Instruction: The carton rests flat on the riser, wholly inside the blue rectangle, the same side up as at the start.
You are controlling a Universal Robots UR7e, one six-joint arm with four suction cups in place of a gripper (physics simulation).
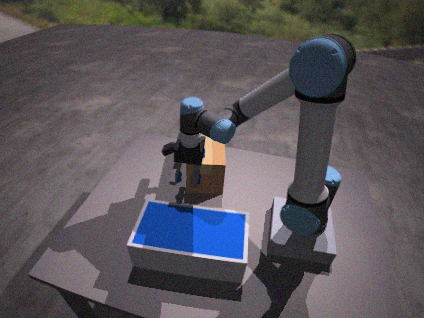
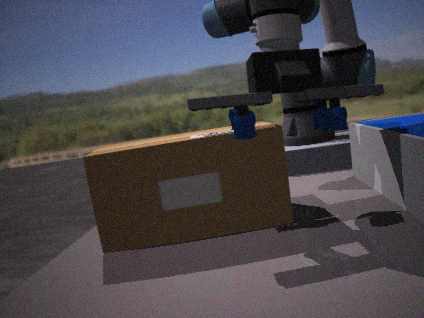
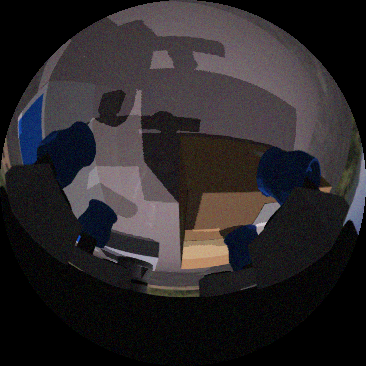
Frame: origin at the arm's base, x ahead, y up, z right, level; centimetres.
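Seen in the pictures: hand, tool point: (image 1: pixel 189 167) (image 2: pixel 287 132) (image 3: pixel 170 194); arm's base, link origin: (image 2: pixel 308 141) (image 3: pixel 134 262).
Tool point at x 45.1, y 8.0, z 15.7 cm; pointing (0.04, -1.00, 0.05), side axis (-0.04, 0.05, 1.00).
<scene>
Offsets run from my tool point to a thing's top centre. Level surfaces: height alone.
The brown carton @[dx -6.0, dy +1.4, dz +16.5 cm] (image 1: pixel 212 171) (image 2: pixel 188 219) (image 3: pixel 218 211) stands on the table behind the riser, with a grey label on its long side. My suction gripper (image 1: pixel 186 176) (image 2: pixel 286 119) (image 3: pixel 172 196) sits low over the carton's end nearest the riser. Two of its blue cups press on the carton's top at its edge. The other two cups hang past the carton over the table. The grey riser @[dx -3.7, dy -2.2, dz -27.5 cm] (image 1: pixel 185 263) (image 2: pixel 376 154) carries the blue rectangle @[dx -3.7, dy -2.2, dz -27.5 cm] (image 1: pixel 212 236) (image 2: pixel 400 123) (image 3: pixel 30 133), which has nothing on it.
The arm's base block (image 1: pixel 301 246) stands on the table @[dy -14.2 cm] (image 1: pixel 260 171) (image 2: pixel 205 291) to the right of the riser. The arm's shadow falls across the riser and table.
</scene>
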